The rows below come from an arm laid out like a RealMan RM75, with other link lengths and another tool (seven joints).
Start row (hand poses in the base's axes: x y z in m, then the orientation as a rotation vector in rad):
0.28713, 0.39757, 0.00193, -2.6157, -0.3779, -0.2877
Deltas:
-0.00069, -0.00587, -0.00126, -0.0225, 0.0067, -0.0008
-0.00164, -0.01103, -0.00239, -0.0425, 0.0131, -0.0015
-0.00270, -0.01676, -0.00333, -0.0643, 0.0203, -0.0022
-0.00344, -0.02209, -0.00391, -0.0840, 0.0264, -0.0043
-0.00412, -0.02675, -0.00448, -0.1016, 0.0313, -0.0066
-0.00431, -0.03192, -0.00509, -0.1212, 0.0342, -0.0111
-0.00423, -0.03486, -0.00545, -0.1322, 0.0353, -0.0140
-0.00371, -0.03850, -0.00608, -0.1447, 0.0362, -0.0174
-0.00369, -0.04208, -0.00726, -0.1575, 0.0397, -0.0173
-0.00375, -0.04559, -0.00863, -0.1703, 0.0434, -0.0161
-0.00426, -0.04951, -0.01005, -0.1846, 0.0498, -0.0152
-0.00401, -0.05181, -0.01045, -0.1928, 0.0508, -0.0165
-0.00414, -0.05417, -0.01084, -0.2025, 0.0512, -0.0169
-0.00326, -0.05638, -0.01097, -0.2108, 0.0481, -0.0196
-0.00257, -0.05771, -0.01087, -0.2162, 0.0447, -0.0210
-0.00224, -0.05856, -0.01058, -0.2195, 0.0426, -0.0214
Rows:
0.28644, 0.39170, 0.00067, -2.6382, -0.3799, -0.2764
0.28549, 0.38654, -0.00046, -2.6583, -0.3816, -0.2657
0.28443, 0.38081, -0.00140, -2.6800, -0.3833, -0.2535
0.28369, 0.37548, -0.00198, -2.7000, -0.3831, -0.2434
0.28301, 0.37082, -0.00255, -2.7180, -0.3825, -0.2351
0.28282, 0.36565, -0.00316, -2.7384, -0.3801, -0.2300
0.28290, 0.36271, -0.00352, -2.7499, -0.3785, -0.2279
0.28342, 0.35907, -0.00415, -2.7631, -0.3765, -0.2261
0.28344, 0.35549, -0.00533, -2.7756, -0.3784, -0.2194
0.28338, 0.35198, -0.00670, -2.7879, -0.3817, -0.2119
0.28287, 0.34806, -0.00812, -2.8017, -0.3840, -0.2006
0.28312, 0.34576, -0.00852, -2.8100, -0.3838, -0.1984
0.28299, 0.34340, -0.00891, -2.8196, -0.3854, -0.1965
0.28387, 0.34119, -0.00904, -2.8284, -0.3849, -0.2004
0.28456, 0.33986, -0.00894, -2.8340, -0.3855, -0.2048
0.28489, 0.33901, -0.00865, -2.8373, -0.3865, -0.2073

